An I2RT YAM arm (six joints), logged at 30 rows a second.
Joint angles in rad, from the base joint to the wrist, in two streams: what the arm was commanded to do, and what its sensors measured. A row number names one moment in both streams.
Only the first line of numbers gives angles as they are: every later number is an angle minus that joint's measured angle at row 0.
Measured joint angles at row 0:
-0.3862 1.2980 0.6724 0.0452 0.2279 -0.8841
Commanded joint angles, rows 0 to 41:
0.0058 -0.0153 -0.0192 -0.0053 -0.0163 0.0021
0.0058 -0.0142 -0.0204 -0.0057 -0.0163 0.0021
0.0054 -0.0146 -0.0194 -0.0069 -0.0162 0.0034
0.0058 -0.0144 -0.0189 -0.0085 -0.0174 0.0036
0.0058 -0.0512 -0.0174 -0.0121 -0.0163 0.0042
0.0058 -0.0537 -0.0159 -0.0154 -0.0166 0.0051
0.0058 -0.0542 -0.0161 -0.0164 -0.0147 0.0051
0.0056 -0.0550 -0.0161 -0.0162 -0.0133 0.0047
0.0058 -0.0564 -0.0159 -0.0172 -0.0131 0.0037
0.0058 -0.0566 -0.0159 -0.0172 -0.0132 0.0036
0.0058 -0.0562 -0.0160 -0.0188 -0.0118 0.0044
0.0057 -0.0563 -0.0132 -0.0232 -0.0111 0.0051
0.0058 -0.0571 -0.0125 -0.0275 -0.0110 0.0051
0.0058 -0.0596 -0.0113 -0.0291 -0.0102 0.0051
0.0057 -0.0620 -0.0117 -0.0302 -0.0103 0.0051
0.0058 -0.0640 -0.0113 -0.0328 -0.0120 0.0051
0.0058 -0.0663 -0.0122 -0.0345 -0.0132 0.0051
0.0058 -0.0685 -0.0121 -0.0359 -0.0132 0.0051
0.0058 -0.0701 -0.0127 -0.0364 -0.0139 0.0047
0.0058 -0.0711 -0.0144 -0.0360 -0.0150 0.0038
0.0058 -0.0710 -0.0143 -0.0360 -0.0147 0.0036
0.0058 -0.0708 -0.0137 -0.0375 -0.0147 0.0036
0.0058 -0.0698 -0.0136 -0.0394 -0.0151 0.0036
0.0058 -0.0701 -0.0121 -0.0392 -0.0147 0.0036
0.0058 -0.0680 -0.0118 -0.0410 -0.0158 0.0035
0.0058 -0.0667 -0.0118 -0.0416 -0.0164 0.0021
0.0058 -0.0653 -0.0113 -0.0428 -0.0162 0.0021
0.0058 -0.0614 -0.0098 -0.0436 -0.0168 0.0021
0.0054 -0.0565 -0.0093 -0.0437 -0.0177 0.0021
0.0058 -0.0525 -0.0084 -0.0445 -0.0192 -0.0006
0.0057 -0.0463 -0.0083 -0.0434 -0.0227 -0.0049
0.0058 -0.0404 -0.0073 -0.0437 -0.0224 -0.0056
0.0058 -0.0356 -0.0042 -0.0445 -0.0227 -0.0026
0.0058 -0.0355 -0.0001 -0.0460 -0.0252 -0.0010
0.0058 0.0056 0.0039 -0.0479 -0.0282 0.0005
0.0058 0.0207 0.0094 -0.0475 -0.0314 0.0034
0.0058 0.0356 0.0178 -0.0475 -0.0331 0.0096
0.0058 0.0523 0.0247 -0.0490 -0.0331 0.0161
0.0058 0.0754 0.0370 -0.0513 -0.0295 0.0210
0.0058 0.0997 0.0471 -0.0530 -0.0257 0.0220
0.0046 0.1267 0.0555 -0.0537 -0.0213 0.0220
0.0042 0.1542 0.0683 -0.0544 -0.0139 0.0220
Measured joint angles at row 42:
0.0000 0.1064 0.0297 -0.0309 -0.0156 0.0061
